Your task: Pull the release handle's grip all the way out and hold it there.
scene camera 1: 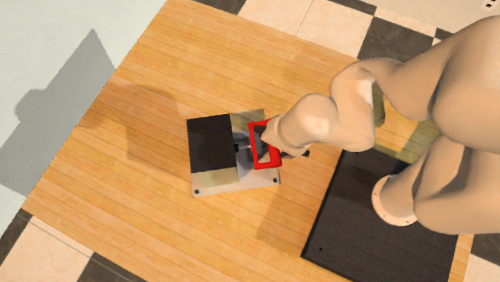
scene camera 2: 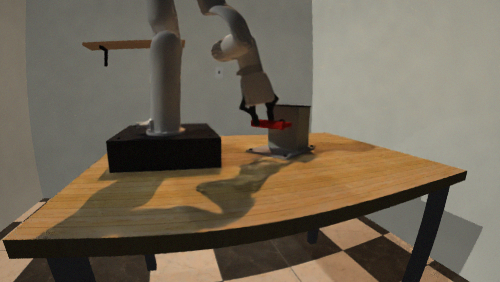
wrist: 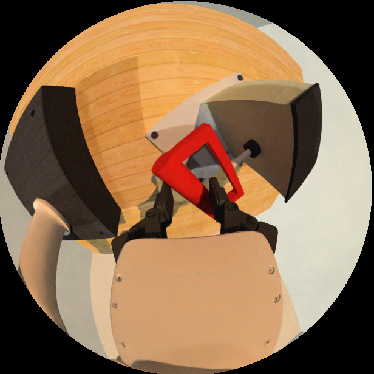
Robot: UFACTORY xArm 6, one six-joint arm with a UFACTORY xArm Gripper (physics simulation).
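Observation:
The release handle is a red rectangular loop [scene camera 1: 254, 152] [scene camera 2: 284, 125] [wrist: 187, 181] beside a grey box with a black top [scene camera 1: 210, 145] [scene camera 2: 292, 131] [wrist: 270, 120]. A short thin rod [wrist: 243, 156] shows between the box's black collar [wrist: 253, 148] and the loop, which stands a little away from the box face. My gripper [scene camera 2: 263, 121] [wrist: 190, 188] is shut on the loop's outer grip bar. In the wrist view one finger is on the bar's outer side and the other at the loop's opening. In scene camera 1 the arm partly hides the loop and fingers.
The box stands on a bolted metal base plate [scene camera 1: 215, 187] on the wooden table [scene camera 1: 150, 200] [scene camera 2: 325, 185]. The robot's black pedestal [scene camera 1: 345, 225] [scene camera 2: 165, 154] [wrist: 55, 165] stands on the arm's side. A wall shelf [scene camera 2: 125, 45] is in the background.

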